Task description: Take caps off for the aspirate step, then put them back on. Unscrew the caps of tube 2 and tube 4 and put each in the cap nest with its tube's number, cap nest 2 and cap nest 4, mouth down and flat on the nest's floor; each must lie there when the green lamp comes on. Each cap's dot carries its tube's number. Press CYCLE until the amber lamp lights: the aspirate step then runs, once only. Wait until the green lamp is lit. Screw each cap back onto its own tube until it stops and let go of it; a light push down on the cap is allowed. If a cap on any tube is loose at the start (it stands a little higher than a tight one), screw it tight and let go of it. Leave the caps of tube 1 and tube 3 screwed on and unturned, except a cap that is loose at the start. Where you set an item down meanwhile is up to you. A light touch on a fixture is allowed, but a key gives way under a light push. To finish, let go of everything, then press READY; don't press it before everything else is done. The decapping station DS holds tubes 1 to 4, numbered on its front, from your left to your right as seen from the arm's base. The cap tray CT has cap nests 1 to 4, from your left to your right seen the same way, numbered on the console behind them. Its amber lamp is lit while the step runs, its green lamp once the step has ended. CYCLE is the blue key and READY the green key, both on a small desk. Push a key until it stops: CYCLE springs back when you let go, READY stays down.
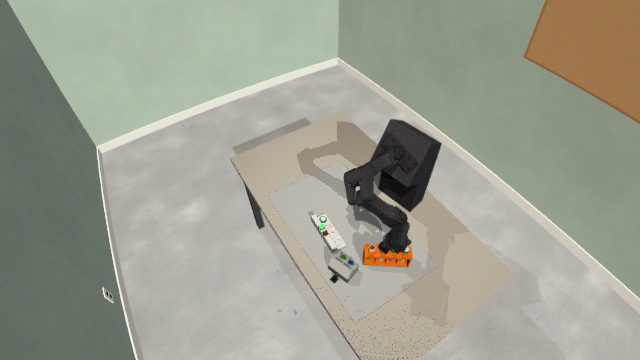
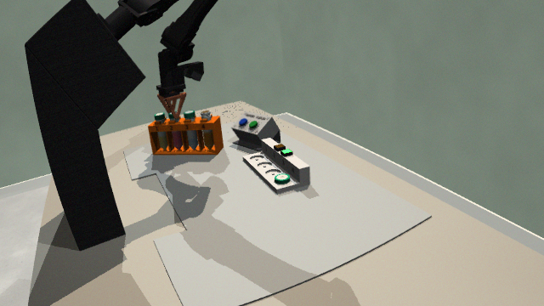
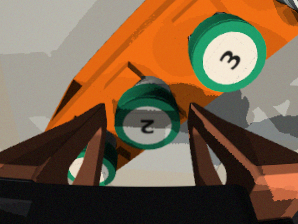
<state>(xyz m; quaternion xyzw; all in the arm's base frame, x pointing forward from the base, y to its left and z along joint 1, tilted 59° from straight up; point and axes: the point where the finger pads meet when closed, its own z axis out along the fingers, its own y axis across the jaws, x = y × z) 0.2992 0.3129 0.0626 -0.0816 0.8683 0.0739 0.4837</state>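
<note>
The cap 1 lies 5 cm behind my hand and 2 cm to the left of it. The rest, counted from my hand: green ready key: 23 cm ahead, 6 cm to the right, 5 cm below; then blue cycle key: 20 cm ahead, 5 cm below, 2 cm to the right.
</note>
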